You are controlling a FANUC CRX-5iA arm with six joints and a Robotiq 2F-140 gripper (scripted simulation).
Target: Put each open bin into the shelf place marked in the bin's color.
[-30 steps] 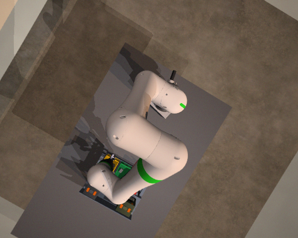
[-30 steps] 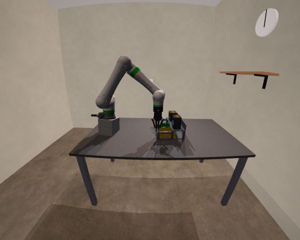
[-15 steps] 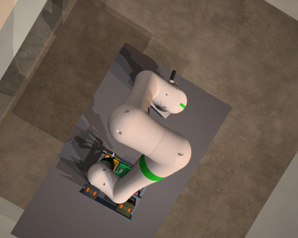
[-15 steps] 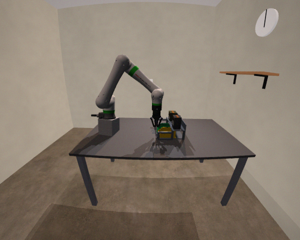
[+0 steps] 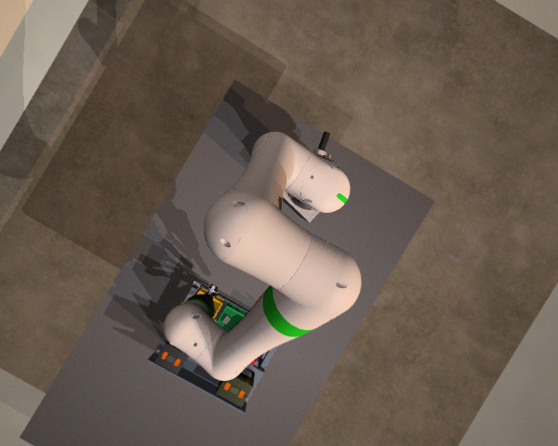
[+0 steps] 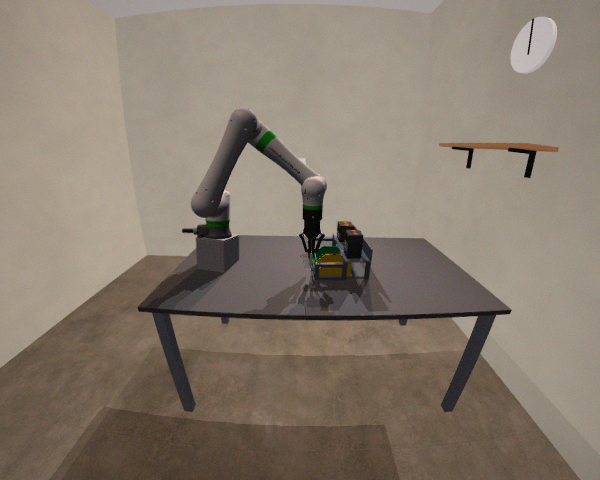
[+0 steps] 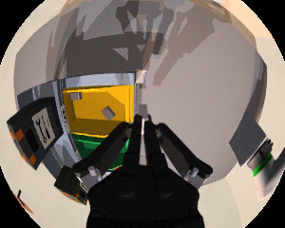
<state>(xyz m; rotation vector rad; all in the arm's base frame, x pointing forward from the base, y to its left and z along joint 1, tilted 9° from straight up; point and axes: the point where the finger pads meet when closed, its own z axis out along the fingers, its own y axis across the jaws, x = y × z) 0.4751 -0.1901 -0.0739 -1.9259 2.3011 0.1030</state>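
The yellow bin is 110 mm ahead of my hand, 20 mm to the right of it and 40 mm below it. Also, from my hand: green bin (130 mm ahead, 100 mm to the left, 40 mm below); then yellow-marked place (110 mm ahead, 20 mm to the right, 70 mm below); then red mark (150 mm ahead, 200 mm to the left, 70 mm below).
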